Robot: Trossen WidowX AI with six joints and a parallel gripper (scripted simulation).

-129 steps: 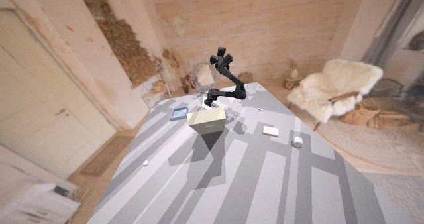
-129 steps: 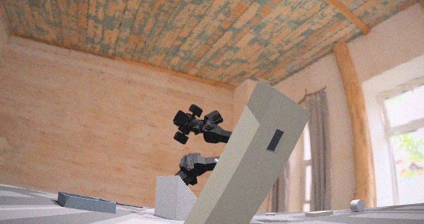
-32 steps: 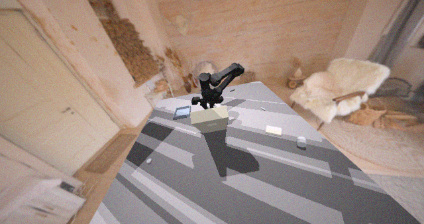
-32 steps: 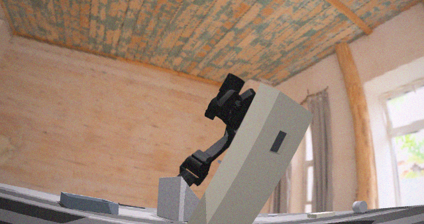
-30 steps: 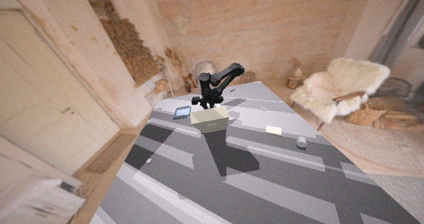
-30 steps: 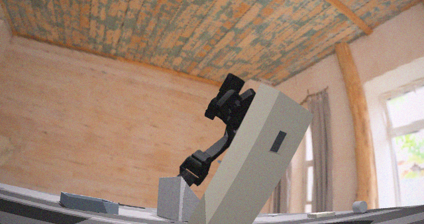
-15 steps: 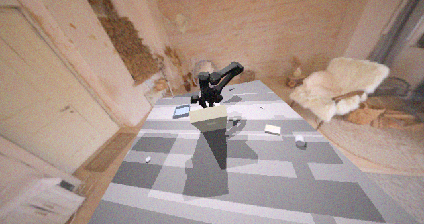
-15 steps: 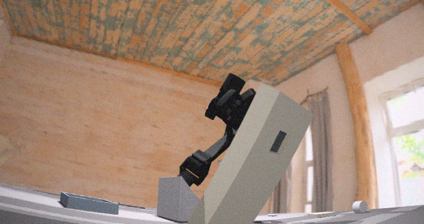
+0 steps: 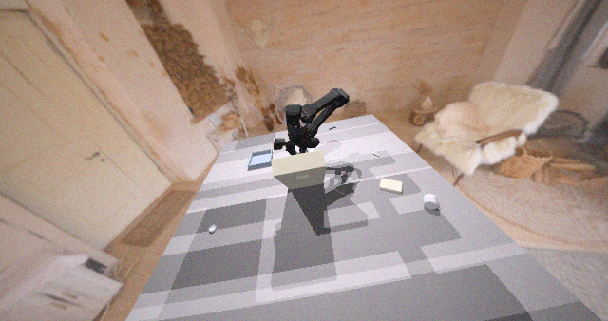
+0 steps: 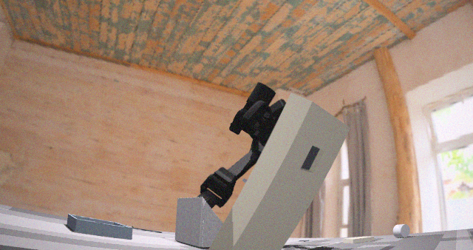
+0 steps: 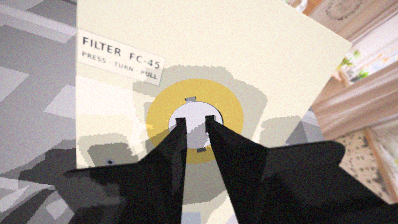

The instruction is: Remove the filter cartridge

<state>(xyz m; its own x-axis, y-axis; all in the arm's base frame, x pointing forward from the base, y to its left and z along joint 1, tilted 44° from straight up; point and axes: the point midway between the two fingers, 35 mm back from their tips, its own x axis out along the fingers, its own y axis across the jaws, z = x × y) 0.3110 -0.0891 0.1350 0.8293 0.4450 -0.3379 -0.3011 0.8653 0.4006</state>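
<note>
Now: the round filter cartridge 10 mm ahead of my gripper tip and 10 mm below it. Also, from my gripper tip: beige service panel: 30 mm behind, 80 mm below; small white piece: 100 mm ahead, 440 mm to the right, 240 mm below; white flat block: 40 mm behind, 390 mm to the left, 240 mm below.
</note>
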